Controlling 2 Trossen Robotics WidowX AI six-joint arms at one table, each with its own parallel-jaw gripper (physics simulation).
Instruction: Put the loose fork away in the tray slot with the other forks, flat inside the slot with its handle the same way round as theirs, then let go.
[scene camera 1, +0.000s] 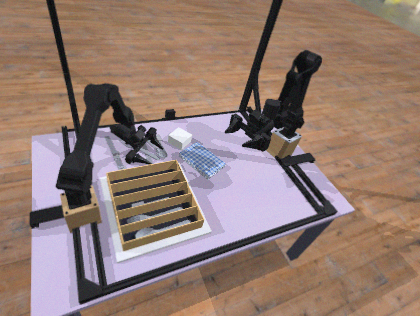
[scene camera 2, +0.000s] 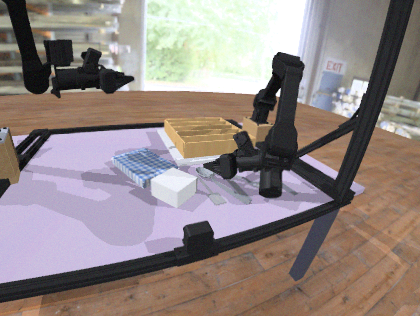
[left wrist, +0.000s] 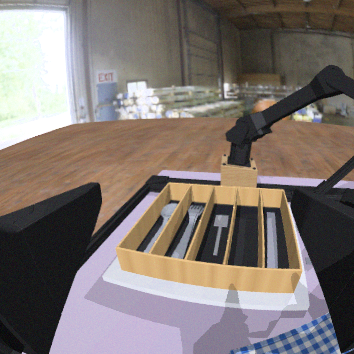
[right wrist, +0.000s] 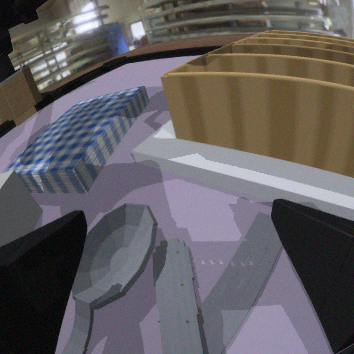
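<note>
The tray (scene camera 1: 162, 235) (scene camera 2: 205, 148) (left wrist: 210, 272) (right wrist: 260, 120) has slots. Its forks (left wrist: 195, 215) lie in the slot second from the left in the left wrist view, tines toward the far end. Several loose grey utensils lie near the tray, among them a spoon (right wrist: 120, 250), a narrow piece (right wrist: 175, 300) and a wider flat piece (right wrist: 245, 280). No tines show clearly, so I cannot tell which is the loose fork. My right gripper (scene camera 1: 146, 159) (scene camera 2: 206, 166) (right wrist: 180, 215) is open and empty, low above these utensils. My left gripper (scene camera 1: 236, 138) (scene camera 2: 132, 79) (left wrist: 200, 195) is open and empty, raised away from the tray.
A blue checkered cloth (scene camera 1: 202, 160) (scene camera 2: 144, 166) (left wrist: 295, 335) (right wrist: 80, 135) lies beside the tray. A white block (scene camera 1: 180, 137) (scene camera 2: 175, 187) (right wrist: 17, 205) stands by the cloth and the loose utensils. The tray sits on a white mat (scene camera 1: 120, 254) (left wrist: 200, 295).
</note>
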